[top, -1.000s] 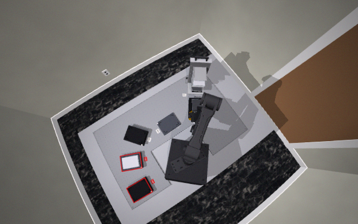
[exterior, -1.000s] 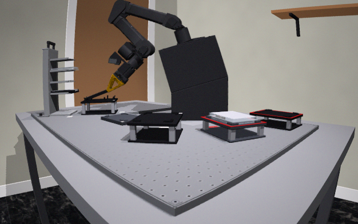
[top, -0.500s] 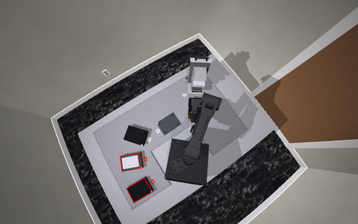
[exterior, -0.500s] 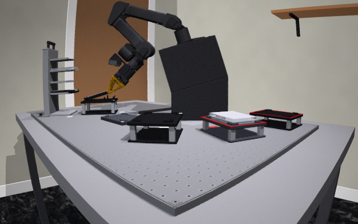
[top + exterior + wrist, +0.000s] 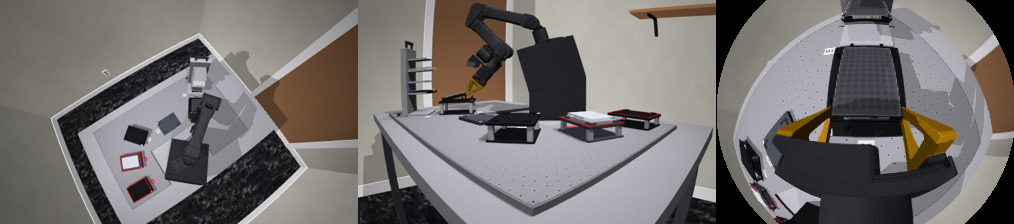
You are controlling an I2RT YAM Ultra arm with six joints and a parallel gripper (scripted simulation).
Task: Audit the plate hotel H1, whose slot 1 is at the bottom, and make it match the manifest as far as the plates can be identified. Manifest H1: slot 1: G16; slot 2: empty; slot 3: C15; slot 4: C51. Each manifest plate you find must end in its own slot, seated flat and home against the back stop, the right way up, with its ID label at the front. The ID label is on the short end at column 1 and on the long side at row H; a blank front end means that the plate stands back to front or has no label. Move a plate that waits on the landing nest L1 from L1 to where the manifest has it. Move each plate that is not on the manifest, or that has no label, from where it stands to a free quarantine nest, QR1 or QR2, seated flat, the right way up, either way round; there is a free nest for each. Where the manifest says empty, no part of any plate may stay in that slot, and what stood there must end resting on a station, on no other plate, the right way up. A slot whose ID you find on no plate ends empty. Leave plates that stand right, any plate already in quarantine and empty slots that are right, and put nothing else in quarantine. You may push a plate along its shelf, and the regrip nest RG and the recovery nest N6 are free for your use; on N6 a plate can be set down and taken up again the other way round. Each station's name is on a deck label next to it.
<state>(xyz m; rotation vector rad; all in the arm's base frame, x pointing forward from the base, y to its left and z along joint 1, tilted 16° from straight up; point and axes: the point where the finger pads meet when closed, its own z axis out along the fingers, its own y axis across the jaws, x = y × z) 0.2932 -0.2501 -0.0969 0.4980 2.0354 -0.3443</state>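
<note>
Right now my hand is 50 mm short of the pinned nest, 30 mm to the left of it and 40 mm above it. Round my hand: hotel foot: 230 mm ahead, 130 mm to the right, 90 mm below; H1 deck label: 210 mm ahead, 90 mm below; grey plate hotel H1: 270 mm ahead, 150 mm to the right, 60 mm above.
</note>
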